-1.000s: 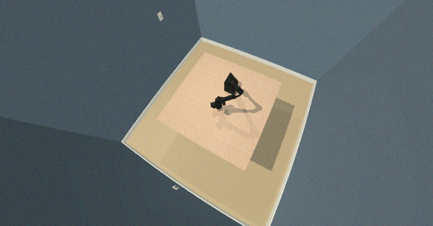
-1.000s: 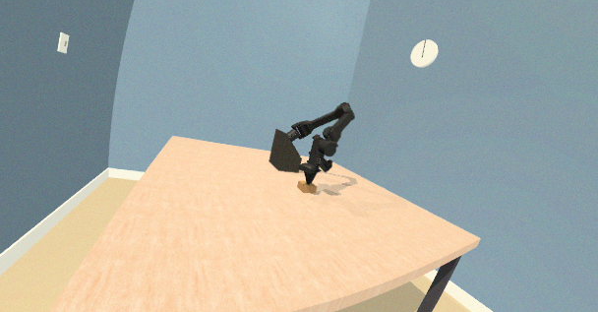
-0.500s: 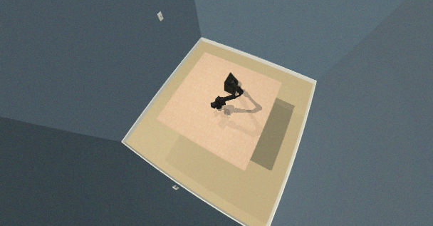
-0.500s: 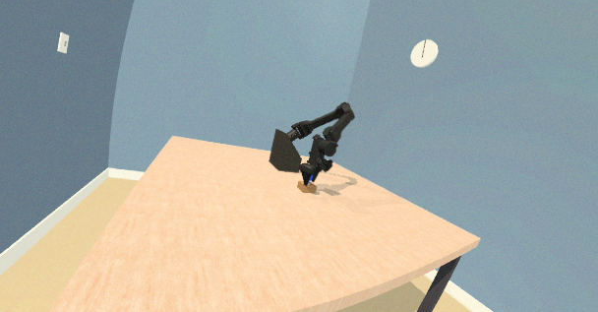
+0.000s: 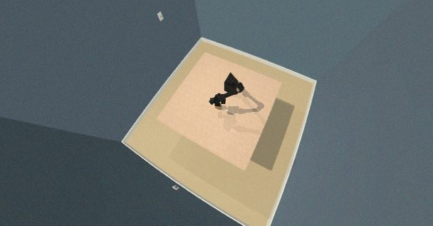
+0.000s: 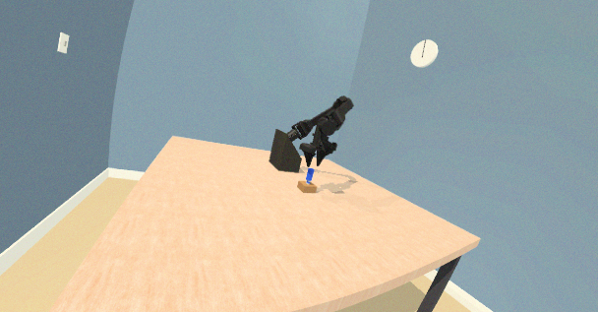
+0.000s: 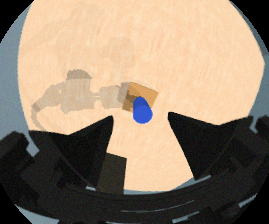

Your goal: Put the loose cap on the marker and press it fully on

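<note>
Right now the blue cap is 40 mm below my gripper tip. Also, from my gripper tip: white marker: 40 mm below; tan holder block: 100 mm below.
</note>
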